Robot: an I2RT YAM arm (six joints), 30 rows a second.
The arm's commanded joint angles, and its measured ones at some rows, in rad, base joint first. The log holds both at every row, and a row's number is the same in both.
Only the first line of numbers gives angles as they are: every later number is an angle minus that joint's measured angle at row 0.
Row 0, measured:
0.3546, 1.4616, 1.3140, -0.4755, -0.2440, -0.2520
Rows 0 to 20, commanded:
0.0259, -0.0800, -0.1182, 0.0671, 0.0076, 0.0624
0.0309, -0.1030, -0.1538, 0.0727, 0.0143, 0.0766
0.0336, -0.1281, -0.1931, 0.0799, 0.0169, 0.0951
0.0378, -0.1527, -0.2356, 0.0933, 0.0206, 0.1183
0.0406, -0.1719, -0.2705, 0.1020, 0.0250, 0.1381
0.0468, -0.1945, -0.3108, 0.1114, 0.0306, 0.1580
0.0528, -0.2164, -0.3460, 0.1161, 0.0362, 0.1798
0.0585, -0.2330, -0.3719, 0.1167, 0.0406, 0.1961
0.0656, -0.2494, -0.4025, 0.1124, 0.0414, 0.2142
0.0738, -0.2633, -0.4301, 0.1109, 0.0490, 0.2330
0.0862, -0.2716, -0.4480, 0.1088, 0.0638, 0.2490
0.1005, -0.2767, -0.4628, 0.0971, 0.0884, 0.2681
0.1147, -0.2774, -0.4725, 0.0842, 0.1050, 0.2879
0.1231, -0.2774, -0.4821, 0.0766, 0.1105, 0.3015
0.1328, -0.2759, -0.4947, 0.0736, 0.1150, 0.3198
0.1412, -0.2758, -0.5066, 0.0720, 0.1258, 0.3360
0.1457, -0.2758, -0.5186, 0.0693, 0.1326, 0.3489
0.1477, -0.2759, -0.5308, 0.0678, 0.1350, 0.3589
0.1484, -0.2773, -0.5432, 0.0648, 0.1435, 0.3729
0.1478, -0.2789, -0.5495, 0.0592, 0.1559, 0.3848
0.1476, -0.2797, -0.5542, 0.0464, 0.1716, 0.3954
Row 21, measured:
0.1442, -0.2590, -0.5364, 0.0759, 0.1172, 0.3277
